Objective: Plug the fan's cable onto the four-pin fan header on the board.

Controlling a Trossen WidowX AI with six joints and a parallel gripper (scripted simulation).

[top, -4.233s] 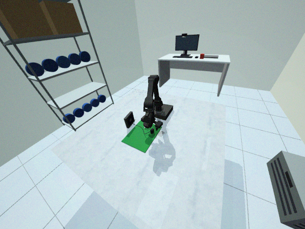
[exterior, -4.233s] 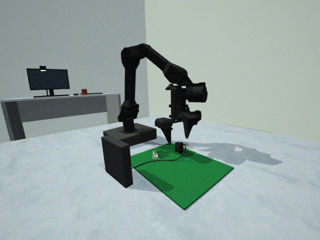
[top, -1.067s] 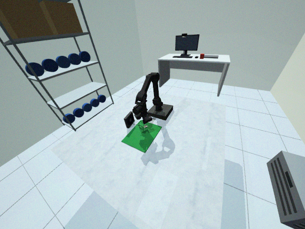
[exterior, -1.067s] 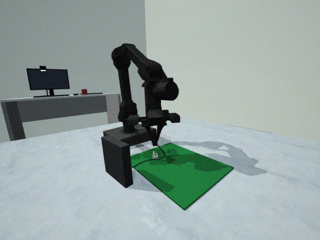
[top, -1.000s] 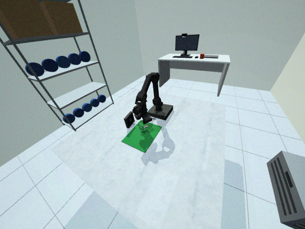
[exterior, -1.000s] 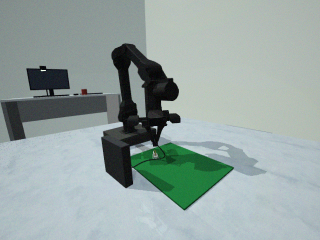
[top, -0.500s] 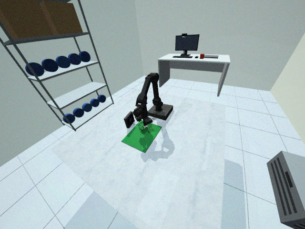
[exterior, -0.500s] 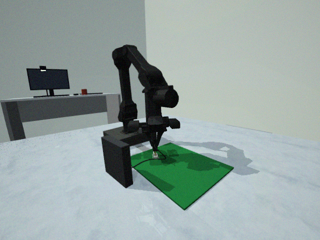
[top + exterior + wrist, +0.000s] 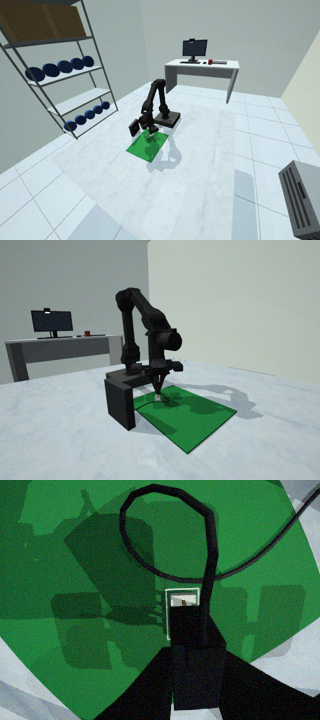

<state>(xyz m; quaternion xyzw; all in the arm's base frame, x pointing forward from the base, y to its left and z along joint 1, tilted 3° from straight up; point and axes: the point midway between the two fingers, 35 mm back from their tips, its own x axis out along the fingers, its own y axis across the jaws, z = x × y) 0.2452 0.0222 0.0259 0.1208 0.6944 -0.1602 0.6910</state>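
Right now the white four-pin header is 4 cm below my gripper tip. From my gripper tip the other things lie so: green board: 9 cm ahead, 6 cm below, 3 cm to the left; then black plug: 1 cm ahead, 1 cm above; then black fan: 15 cm to the right, 5 cm ahead, 2 cm above.
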